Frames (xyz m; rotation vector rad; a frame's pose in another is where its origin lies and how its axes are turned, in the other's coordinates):
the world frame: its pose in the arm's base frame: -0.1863 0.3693 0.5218 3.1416 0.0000 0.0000
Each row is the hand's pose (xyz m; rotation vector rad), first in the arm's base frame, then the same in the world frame.
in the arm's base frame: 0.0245 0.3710 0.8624 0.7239 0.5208 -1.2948
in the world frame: 0.2108 -0.0017 -0.3406 -1.8519 -1.5273 -0.6143
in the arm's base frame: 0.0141 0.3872 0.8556 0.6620 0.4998 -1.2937
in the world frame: 0.2004 -0.0179 -0.3338 -1.9092 -1.5535 -0.6002
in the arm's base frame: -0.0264 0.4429 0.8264 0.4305 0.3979 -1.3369
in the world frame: 0.1599 -0.0736 -0.3046 -2.0870 -1.7101 -0.5090
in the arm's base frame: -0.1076 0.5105 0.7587 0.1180 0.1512 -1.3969
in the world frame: 0.0787 -0.1412 -0.2369 -2.3134 -1.9501 -0.2111
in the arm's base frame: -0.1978 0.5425 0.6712 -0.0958 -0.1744 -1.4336
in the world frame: -0.0115 -0.1732 -0.1494 2.2907 2.0048 -0.2439
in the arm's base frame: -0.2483 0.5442 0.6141 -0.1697 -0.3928 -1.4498
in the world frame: -0.0620 -0.1749 -0.0923 2.1805 1.9711 -0.5340
